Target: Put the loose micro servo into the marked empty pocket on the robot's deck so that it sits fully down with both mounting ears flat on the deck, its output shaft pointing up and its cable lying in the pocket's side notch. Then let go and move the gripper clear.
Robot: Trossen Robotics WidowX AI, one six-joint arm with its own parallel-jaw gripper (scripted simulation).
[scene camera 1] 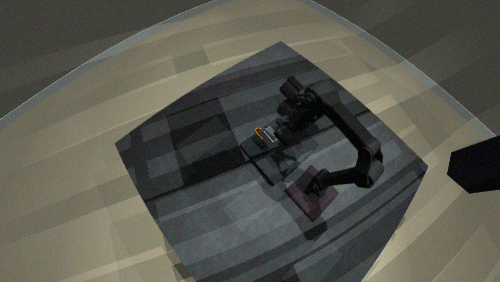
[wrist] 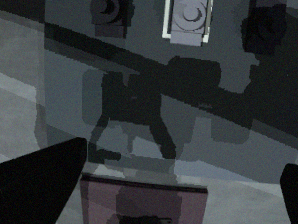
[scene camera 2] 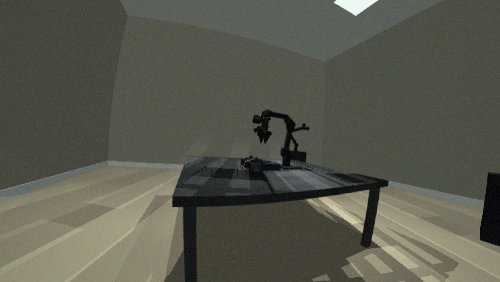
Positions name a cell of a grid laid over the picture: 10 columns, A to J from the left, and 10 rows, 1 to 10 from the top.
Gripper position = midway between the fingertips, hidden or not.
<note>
My gripper (scene camera 1: F5) is open and holds nothing. Further things: a dark deck (wrist: H5).
My gripper shows as well in the wrist view (wrist: G8).
</note>
